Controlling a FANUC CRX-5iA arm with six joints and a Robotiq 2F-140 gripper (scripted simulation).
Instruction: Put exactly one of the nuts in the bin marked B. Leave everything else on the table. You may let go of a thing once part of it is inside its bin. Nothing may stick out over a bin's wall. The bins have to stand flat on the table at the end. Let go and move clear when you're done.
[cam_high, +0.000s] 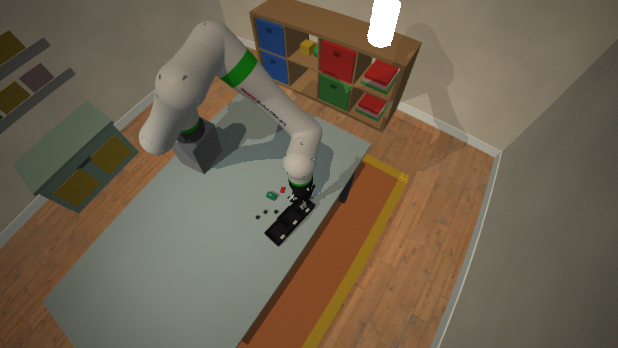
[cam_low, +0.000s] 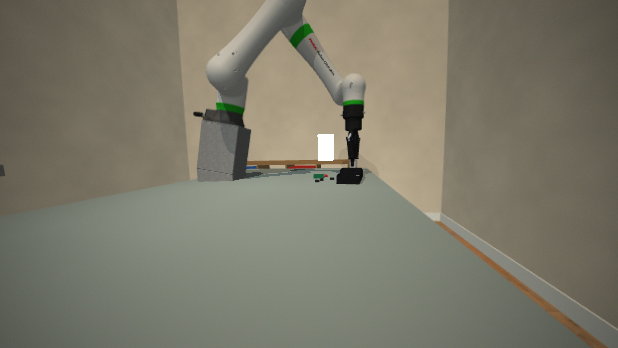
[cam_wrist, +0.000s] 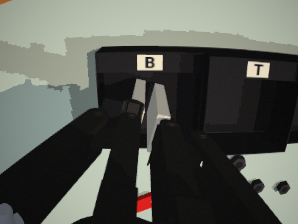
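My hand is 150 mm past the green part, 40 mm to the left of it and 40 mm above it. Also, from my hand: small red part: 140 mm behind, 20 mm to the left, 50 mm below.
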